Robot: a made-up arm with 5 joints.
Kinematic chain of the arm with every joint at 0, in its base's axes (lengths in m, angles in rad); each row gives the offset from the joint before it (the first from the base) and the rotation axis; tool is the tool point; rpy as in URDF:
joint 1: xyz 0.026 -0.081 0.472 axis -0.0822 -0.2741 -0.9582
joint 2: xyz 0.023 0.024 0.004 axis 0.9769 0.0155 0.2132
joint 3: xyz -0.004 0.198 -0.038 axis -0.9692 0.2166 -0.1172
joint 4: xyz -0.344 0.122 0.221 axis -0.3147 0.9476 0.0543
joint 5: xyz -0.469 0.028 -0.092 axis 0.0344 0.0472 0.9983
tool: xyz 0.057 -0.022 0 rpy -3.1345 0.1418 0.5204
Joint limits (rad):
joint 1: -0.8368..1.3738
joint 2: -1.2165..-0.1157
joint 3: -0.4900..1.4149
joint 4: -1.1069..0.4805
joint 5: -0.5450..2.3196
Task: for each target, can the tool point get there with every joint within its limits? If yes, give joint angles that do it. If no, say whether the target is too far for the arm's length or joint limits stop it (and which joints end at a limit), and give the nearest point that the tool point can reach.
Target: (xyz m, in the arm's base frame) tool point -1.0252 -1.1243 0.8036
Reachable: no: too far | nearest point -0.7146 -0.4878 0.8228 | short by 0.708 m
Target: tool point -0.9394 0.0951 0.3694
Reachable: yes | joints -0.6395 -0.3712 1.1693 0.1970 1.7723
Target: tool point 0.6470 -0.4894 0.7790
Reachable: no: joint limits stop it (at a limit: joint 1, joint 3, joint 4) | nearest point 0.4546 0.3983 0.2183 | short by 1.067 m
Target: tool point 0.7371 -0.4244 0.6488
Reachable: no: joint limits stop it (at a limit: joint 1, joint 3, joint 4) | nearest point 0.4612 0.3639 0.1606 | short by 0.967 m
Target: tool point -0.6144 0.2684 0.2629
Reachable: yes | joints -0.0651 -0.2574 1.2538 -0.5400 -0.0442
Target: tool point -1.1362 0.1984 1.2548
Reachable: no: too far | nearest point -0.8956 0.0651 0.8324 | short by 0.504 m
